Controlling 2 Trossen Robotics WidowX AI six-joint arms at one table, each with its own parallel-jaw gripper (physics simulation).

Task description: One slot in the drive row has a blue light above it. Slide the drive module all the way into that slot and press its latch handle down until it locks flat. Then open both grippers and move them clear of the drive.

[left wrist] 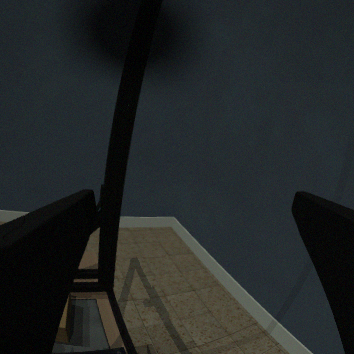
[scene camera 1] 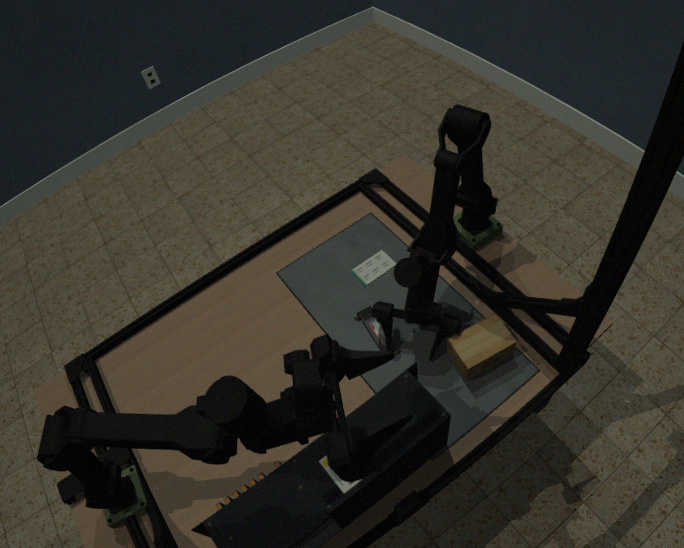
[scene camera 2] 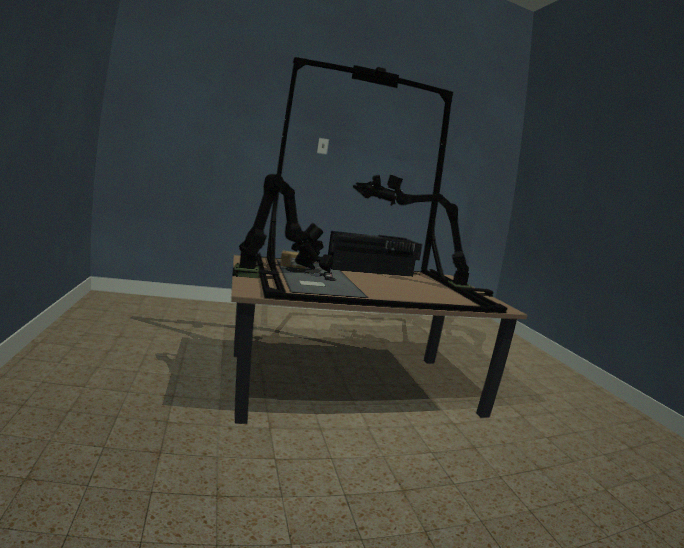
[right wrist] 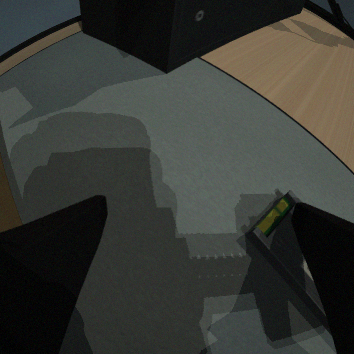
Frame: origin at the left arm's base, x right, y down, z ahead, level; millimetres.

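Seen in the pictures: left gripper, between the fingertips: (left wrist: 198, 201) (scene camera 1: 402, 383) (scene camera 2: 354, 184); right gripper, between the fingertips: (scene camera 1: 408, 355) (scene camera 2: 322, 270) (right wrist: 204, 209); left arm's base, origin of its link: (scene camera 1: 120, 495) (scene camera 2: 460, 283); right arm's base, origin of its link: (scene camera 1: 475, 222) (scene camera 2: 246, 266).
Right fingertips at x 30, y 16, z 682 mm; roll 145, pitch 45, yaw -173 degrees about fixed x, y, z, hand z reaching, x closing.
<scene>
Pixels of each thing's top centre, then the offset from my right fingertips to it. "spot": a spot on its surface instead. Level surfaces: height alone.
- drive module, centre of its top: (right wrist: 350, 286) (scene camera 1: 375, 332) (scene camera 2: 330, 275) dx -90, dy -1, dz -30 mm
- dark drive chassis, centre of its top: (scene camera 1: 325, 472) (scene camera 2: 375, 237) dx +179, dy -165, dz -267 mm
- wooden block, centre of its top: (scene camera 1: 482, 340) (left wrist: 49, 303) (scene camera 2: 294, 253) dx +77, dy -52, dz +132 mm
- mat, height of its surface: dy +9 mm
- white card, centre of its top: (scene camera 1: 373, 267) (scene camera 2: 312, 283) dx -251, dy +7, dz +60 mm
- tall frame post, a spot on its surface: (scene camera 1: 633, 211) spot: dx +209, dy -488, dz +245 mm
The drive module (scene camera 1: 373, 329) (right wrist: 275, 217) lies on the grey mat, its label and yellow-green connector end partly showing. My right gripper (scene camera 1: 413, 351) (right wrist: 204, 209) is open and empty, low over the mat. One finger stands over the module and hides much of it in the right wrist view; the module is not between the fingertips. The dark drive chassis (scene camera 1: 259, 510) (scene camera 2: 368, 251) (right wrist: 135, 30) stands on the table, with orange-tipped parts (scene camera 1: 244, 488) along one side. No blue light can be made out. My left gripper (scene camera 2: 355, 186) (left wrist: 198, 201) is open and empty, high above the chassis.
A wooden block (scene camera 1: 482, 349) (right wrist: 7, 200) rests on the mat (scene camera 1: 316, 276) beside the right gripper. A white card (scene camera 1: 374, 267) (scene camera 2: 312, 283) lies at the mat's other end. Black rails edge the table, and a tall frame post (scene camera 1: 633, 211) (left wrist: 121, 125) rises at one side.
</scene>
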